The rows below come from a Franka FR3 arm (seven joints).
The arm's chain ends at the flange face. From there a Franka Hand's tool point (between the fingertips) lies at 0.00 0.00 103.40 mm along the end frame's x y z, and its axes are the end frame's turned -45 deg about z.
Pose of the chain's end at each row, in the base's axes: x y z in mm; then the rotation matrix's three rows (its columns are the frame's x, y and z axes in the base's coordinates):
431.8, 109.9, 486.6; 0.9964, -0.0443, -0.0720; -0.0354, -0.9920, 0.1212; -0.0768, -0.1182, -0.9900
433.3, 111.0, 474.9; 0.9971, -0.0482, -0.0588; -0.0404, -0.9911, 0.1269; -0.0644, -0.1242, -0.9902
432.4, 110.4, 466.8; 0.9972, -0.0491, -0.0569; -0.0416, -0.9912, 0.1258; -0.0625, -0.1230, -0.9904
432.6, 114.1, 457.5; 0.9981, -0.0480, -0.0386; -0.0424, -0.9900, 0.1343; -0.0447, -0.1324, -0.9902
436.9, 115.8, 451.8; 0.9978, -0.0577, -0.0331; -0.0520, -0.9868, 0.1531; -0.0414, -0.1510, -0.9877
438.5, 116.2, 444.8; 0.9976, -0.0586, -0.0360; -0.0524, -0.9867, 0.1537; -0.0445, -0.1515, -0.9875
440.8, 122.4, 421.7; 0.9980, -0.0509, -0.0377; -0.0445, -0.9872, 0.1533; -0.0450, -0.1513, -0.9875
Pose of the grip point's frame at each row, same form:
424.4, 122.4, 384.2; 0.7359, 0.6732, -0.0720; 0.6764, -0.7265, 0.1212; 0.0293, -0.1379, -0.9900
427.2, 124.1, 372.5; 0.7391, 0.6710, -0.0588; 0.6722, -0.7294, 0.1269; 0.0423, -0.1334, -0.9902
426.5, 123.4, 364.4; 0.7398, 0.6704, -0.0569; 0.6715, -0.7303, 0.1258; 0.0428, -0.1312, -0.9904
428.6, 128.0, 355.1; 0.7397, 0.6718, -0.0386; 0.6701, -0.7300, 0.1343; 0.0620, -0.1252, -0.9902
433.5, 131.6, 349.7; 0.7464, 0.6648, -0.0331; 0.6610, -0.7345, 0.1531; 0.0775, -0.1360, -0.9877
434.8, 132.1, 342.7; 0.7468, 0.6640, -0.0360; 0.6606, -0.7348, 0.1537; 0.0757, -0.1386, -0.9875
436.9, 138.3, 319.6; 0.7417, 0.6697, -0.0377; 0.6666, -0.7295, 0.1533; 0.0752, -0.1388, -0.9875

